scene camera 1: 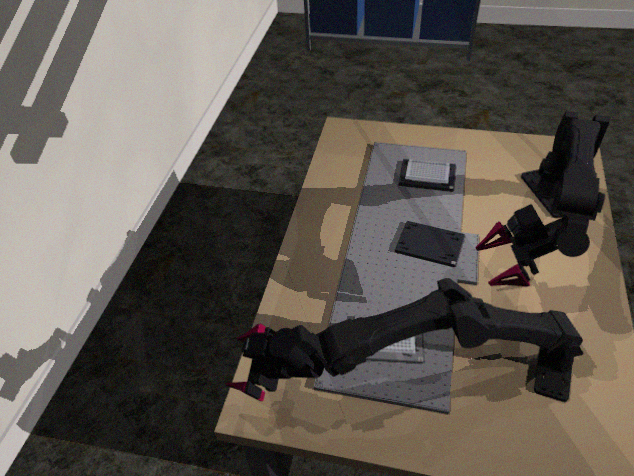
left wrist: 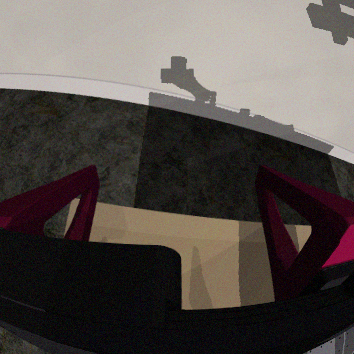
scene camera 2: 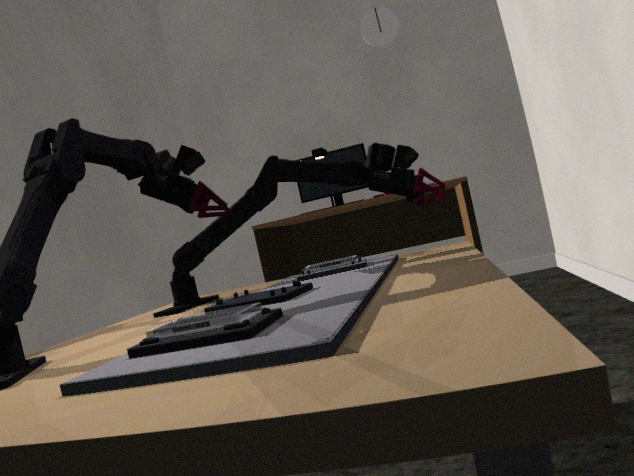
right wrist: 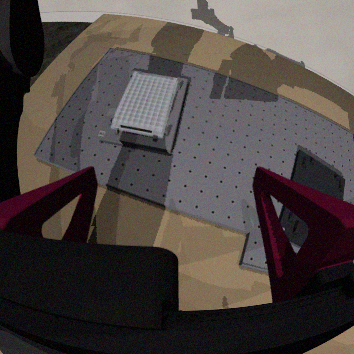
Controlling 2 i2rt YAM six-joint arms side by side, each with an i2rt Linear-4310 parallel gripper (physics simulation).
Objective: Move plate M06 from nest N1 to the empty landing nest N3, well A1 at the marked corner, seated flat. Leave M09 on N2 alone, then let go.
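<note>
A white well plate [scene camera 1: 428, 171] [scene camera 2: 204, 321] sits on a dark nest [scene camera 1: 417, 184] [scene camera 2: 204, 340] at the top of scene camera 1. Another white plate [scene camera 1: 402, 346] [scene camera 2: 332, 265] [right wrist: 147, 102] sits on a nest partly hidden under the left arm in that view. Between them is a dark nest [scene camera 1: 430, 243] [scene camera 2: 261, 296] [right wrist: 320, 175] with no plate. Labels M06, M09 and N1 to N3 are not readable. My right gripper [scene camera 1: 483, 265] [scene camera 2: 228, 210] [right wrist: 174, 175] is open and empty, raised beside the plateless nest. My left gripper [scene camera 1: 233, 361] [scene camera 2: 443, 190] [left wrist: 176, 173] is open and empty, near the table's edge, away from the plates.
The nests stand on a grey perforated board [scene camera 1: 378, 230] [scene camera 2: 353, 302] [right wrist: 215, 150] on the wooden table [scene camera 1: 348, 128] [scene camera 2: 460, 338]. The left arm [scene camera 1: 394, 322] stretches across the board over the lower plate. A monitor and wooden desk [scene camera 2: 358, 220] stand behind.
</note>
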